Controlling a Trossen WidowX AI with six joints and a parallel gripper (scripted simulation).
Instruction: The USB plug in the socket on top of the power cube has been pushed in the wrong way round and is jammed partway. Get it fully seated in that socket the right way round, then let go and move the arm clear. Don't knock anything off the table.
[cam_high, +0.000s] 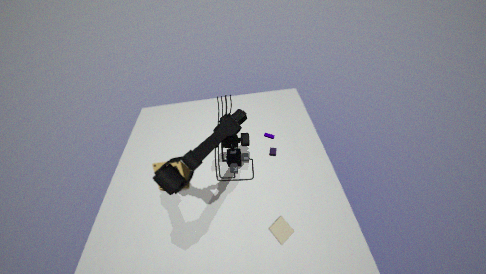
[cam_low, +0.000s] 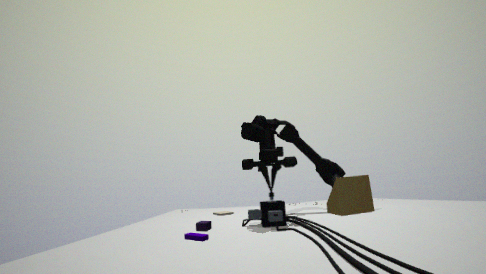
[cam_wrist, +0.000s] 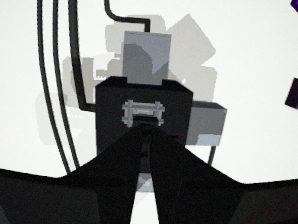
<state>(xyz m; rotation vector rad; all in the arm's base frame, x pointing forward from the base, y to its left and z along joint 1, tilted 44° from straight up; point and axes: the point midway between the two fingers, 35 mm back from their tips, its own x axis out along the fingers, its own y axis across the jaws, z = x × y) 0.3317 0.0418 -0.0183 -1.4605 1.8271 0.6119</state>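
Now: the usb plug 2 cm below my gripper tip. From my gripper tip the other things lie so: metal-framed socket (5 cm below); violet bar (24 cm ahead, 8 cm to the left, 11 cm below); dark purple block (22 cm ahead, 3 cm to the right, 11 cm below).
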